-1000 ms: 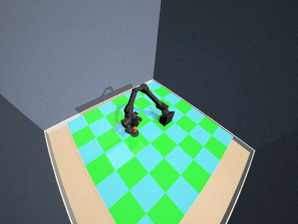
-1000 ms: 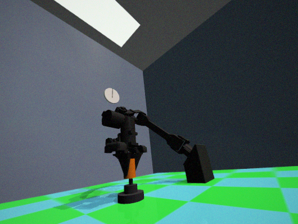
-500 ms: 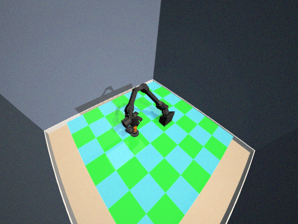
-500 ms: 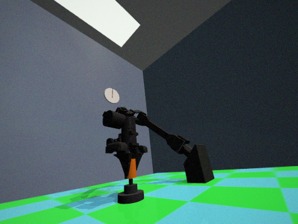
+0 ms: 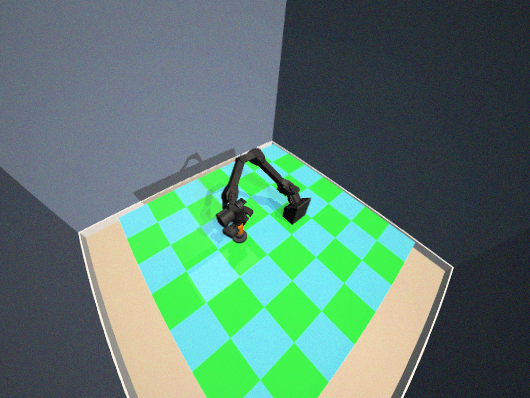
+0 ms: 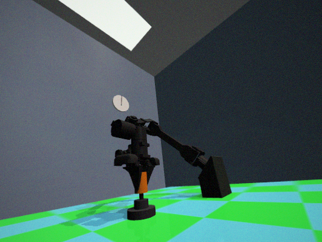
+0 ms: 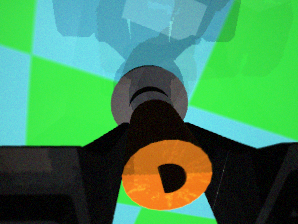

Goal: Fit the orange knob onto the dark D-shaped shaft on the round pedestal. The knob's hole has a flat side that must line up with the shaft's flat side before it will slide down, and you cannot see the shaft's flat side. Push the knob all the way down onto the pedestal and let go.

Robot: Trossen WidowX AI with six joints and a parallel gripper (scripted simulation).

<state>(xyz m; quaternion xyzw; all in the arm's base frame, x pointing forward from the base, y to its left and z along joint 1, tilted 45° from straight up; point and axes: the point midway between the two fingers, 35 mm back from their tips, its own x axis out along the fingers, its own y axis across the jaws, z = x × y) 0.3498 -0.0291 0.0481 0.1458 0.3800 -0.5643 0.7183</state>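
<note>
Right now my gripper tip is 20 mm below the orange knob. From my gripper tip the other things lie so: pedestal 40 mm below.
</note>
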